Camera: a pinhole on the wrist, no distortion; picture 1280 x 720 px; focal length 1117.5 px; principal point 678.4 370.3 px. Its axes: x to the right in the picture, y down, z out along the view. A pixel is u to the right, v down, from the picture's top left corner.
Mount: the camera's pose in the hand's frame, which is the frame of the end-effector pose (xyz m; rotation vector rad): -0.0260 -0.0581 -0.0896 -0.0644 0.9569 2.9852
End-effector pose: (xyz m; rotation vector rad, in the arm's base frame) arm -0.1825 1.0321 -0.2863 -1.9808 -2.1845 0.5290
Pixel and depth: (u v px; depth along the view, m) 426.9 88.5 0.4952
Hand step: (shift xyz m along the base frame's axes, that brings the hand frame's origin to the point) 0.2189 0.0516 -0.3528
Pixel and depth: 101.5 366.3 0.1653
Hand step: 0.0139 0.0473 -0.0649
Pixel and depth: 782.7 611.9 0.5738
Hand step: 0.0238 -0.1612 -0.4625
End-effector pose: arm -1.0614 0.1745 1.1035 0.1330 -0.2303 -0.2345
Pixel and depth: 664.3 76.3 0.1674
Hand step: -0.0167 0.0774 0.0259
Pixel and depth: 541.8 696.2 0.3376
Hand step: -0.0454 0.0308 0.2445
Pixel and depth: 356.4 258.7 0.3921
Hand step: 0.0617 0.1554 0.2507
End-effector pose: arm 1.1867 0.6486 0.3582 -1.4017 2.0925 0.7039
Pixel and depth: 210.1 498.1 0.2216
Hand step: -0.0520 0.0513 -0.1118
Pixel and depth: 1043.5 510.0 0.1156
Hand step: 0.0267 0.0519 0.0373
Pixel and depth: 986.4 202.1 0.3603
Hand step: -0.1145 0.2681 -0.0042
